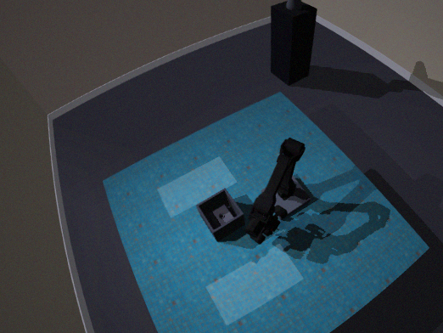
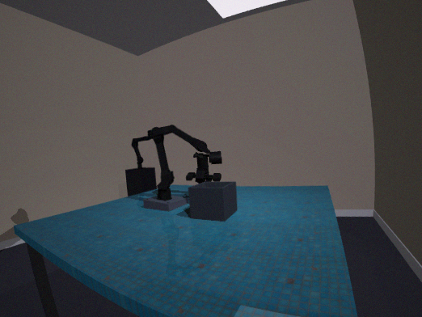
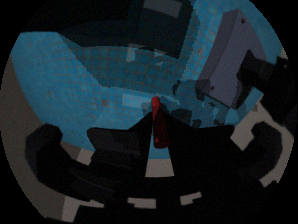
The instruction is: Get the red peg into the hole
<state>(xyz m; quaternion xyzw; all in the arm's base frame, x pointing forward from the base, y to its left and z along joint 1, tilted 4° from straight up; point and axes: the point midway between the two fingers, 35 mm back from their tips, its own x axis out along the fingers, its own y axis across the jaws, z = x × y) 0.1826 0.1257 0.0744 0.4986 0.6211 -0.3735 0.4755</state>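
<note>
Now: the grey plate 150 mm ahead of my gripper tip, 210 mm to the right of it and 20 mm below it. Round my gripper tip: red peg (10 mm to the right, 10 mm above).
</note>
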